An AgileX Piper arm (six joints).
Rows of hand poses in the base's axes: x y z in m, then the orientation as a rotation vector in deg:
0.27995 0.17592 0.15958 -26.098 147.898 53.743
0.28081 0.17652 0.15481 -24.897 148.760 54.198
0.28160 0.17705 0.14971 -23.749 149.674 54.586
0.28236 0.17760 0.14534 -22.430 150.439 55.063
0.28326 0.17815 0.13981 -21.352 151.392 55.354
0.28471 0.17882 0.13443 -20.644 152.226 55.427
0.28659 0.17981 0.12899 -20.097 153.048 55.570
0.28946 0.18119 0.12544 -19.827 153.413 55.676
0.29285 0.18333 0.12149 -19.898 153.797 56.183
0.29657 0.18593 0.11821 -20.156 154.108 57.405
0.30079 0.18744 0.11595 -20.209 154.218 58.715
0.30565 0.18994 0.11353 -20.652 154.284 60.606
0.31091 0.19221 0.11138 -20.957 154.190 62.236
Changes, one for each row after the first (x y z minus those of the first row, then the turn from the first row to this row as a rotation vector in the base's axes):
0.00086 0.00060 -0.00477 0.133 1.058 -0.588
0.00165 0.00113 -0.00987 0.195 2.136 -1.137
0.00241 0.00168 -0.01424 0.387 3.145 -1.799
0.00331 0.00223 -0.01977 0.362 4.223 -2.297
0.00476 0.00290 -0.02515 0.199 5.071 -2.609
0.00664 0.00389 -0.03059 0.058 5.916 -2.794
0.00951 0.00527 -0.03414 0.023 6.311 -2.883
0.01290 0.00741 -0.03809 0.166 6.832 -2.648
0.01662 0.01001 -0.04137 0.719 7.543 -2.136
0.02084 0.01152 -0.04363 1.421 8.146 -1.776
0.02570 0.01402 -0.04605 2.406 8.901 -1.028
0.03096 0.01629 -0.04820 3.314 9.443 -0.459

